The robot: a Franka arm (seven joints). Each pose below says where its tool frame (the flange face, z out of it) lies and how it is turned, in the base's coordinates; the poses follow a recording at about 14 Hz.
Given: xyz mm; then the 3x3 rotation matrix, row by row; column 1 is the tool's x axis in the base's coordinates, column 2 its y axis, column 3 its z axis. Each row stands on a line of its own.
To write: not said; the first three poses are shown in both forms.
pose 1, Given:
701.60 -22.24 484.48
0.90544 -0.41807 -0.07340
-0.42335 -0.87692 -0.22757
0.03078 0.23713 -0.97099
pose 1, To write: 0.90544 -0.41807 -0.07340 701.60; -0.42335 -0.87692 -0.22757 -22.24; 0.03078 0.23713 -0.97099 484.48; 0 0 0 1
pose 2, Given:
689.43 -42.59 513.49
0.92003 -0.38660 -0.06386
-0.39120 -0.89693 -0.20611
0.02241 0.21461 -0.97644
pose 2, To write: 0.92003 -0.38660 -0.06386 689.43; -0.39120 -0.89693 -0.20611 -42.59; 0.02241 0.21461 -0.97644 513.49; 0 0 0 1
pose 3, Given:
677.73 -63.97 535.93
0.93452 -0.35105 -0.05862
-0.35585 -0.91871 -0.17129
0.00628 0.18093 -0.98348
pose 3, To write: 0.93452 -0.35105 -0.05862 677.73; -0.35585 -0.91871 -0.17129 -63.97; 0.00628 0.18093 -0.98348 535.93; 0 0 0 1
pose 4, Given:
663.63 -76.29 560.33
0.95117 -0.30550 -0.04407
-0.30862 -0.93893 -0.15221
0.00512 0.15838 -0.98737
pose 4, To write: 0.95117 -0.30550 -0.04407 663.63; -0.30862 -0.93893 -0.15221 -76.29; 0.00512 0.15838 -0.98737 560.33; 0 0 0 1
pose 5, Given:
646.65 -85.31 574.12
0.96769 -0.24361 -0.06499
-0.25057 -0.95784 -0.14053
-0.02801 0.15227 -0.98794
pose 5, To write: 0.96769 -0.24361 -0.06499 646.65; -0.25057 -0.95784 -0.14053 -85.31; -0.02801 0.15227 -0.98794 574.12; 0 0 0 1
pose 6, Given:
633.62 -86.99 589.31
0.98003 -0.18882 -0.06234
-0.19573 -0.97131 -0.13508
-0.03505 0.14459 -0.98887
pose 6, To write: 0.98003 -0.18882 -0.06234 633.62; -0.19573 -0.97131 -0.13508 -86.99; -0.03505 0.14459 -0.98887 589.31; 0 0 0 1
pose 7, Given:
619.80 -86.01 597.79
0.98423 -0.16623 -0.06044
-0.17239 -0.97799 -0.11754
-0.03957 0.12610 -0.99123
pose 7, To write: 0.98423 -0.16623 -0.06044 619.80; -0.17239 -0.97799 -0.11754 -86.01; -0.03957 0.12610 -0.99123 597.79; 0 0 0 1
